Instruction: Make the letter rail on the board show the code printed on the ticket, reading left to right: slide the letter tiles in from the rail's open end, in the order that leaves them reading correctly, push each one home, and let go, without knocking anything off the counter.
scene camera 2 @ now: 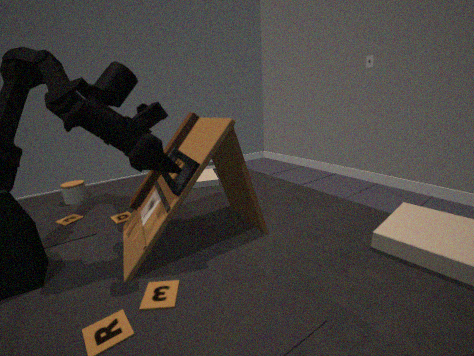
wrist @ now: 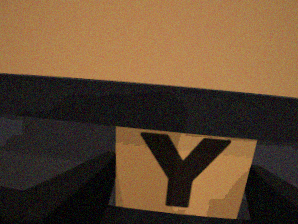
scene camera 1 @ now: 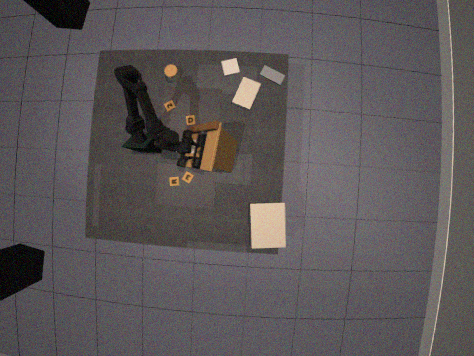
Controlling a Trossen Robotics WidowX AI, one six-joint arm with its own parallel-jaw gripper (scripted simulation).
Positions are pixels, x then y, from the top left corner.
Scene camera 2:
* my gripper: 177,168
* letter tile: 159,295
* slanted wooden board: 198,140
